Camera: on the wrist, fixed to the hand. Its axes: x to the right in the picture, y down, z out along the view.
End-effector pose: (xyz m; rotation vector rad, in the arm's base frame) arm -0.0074 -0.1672 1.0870 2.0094 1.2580 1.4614
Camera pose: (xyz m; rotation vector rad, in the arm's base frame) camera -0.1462 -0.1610 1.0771 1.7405 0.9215 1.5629
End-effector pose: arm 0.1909 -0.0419 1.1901 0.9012 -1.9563 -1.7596
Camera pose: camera 0.2908 -0.1249 1.1399 0.7949 -1.5415 -2.0332
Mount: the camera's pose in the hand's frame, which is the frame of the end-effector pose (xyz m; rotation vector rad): -0.0106 -0.0726 -0.1184 -0.3724 0.0090 -0.0187
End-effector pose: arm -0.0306 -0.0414 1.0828 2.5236 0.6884 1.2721
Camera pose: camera -0.1532 0.0154 1.1166 2.2054 0.4273 1.2707
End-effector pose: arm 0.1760 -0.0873 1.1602 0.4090 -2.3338 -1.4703
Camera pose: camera 0.2416 -0.2086 1.1402 0.3340 -1.9906 -1.8568
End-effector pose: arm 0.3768 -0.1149 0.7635 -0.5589 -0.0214 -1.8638
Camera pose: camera 0.2712 -0.1123 0.6727 -0.8068 0.3333 -1.8992
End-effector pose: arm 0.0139 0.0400 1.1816 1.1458 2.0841 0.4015
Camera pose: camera -0.1109 -0.0015 1.2276 0.9026 1.9210 0.7506
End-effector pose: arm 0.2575 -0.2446 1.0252 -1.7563 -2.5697 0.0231
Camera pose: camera 0.1976 -0.2813 1.1454 1.6371 2.4365 0.4415
